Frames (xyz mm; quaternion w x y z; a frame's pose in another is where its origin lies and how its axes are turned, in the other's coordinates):
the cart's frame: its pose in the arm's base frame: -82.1 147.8 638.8 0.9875 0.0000 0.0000 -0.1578
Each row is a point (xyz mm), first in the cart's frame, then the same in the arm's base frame.
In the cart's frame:
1: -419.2 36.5 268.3
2: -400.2 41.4 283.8
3: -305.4 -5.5 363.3
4: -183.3 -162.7 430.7
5: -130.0 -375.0 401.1
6: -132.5 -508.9 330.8
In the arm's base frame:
1: -469.0 313.1 907.1
2: -449.5 311.9 922.6
3: -374.0 237.7 1002.1
4: -307.0 50.3 1069.5
5: -322.5 -168.0 1039.9
6: -366.6 -294.5 969.6

